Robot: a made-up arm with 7 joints.
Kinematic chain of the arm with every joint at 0, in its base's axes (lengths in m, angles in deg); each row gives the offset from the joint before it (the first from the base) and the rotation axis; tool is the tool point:
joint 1: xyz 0 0 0 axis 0 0.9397 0.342
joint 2: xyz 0 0 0 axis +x
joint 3: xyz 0 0 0 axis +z
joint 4: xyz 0.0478 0 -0.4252 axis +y
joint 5: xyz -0.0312 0 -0.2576 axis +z
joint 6: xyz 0 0 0 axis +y
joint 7: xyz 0 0 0 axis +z
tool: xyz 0 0 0
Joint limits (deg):
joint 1: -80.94..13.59
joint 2: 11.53..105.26
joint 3: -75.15..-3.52
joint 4: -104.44..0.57
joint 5: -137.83..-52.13
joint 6: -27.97..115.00
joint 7: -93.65..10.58
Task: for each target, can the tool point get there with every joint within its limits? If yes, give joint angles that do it. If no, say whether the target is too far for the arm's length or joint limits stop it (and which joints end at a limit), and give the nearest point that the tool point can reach.
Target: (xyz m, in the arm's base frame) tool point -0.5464 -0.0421 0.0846
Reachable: no: joint limits stop it (at a limit: joint 1, joint 3, joint 4) | nearest point -0.0347 0.0361 -0.4935 | short by 0.776 m
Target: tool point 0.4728 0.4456 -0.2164
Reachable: yes | joints -44.11 57.32 -41.16 -23.52 -72.62 24.43 -28.15
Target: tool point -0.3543 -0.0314 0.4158
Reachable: no: joint limits stop it (at a limit: joint 1, joint 2, joint 3, joint 4) | nearest point 0.0983 0.2648 0.4078 | short by 0.541 m
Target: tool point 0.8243 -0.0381 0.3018
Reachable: no: too far | nearest point 0.6287 0.0011 0.1507 | short by 0.250 m
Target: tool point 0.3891 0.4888 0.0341
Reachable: yes | joints -46.92 91.34 -50.97 -63.85 -99.07 19.79 -38.86
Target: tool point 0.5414 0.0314 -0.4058
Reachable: yes | joints -45.92 22.13 -54.64 -33.53 -66.38 24.36 -34.24
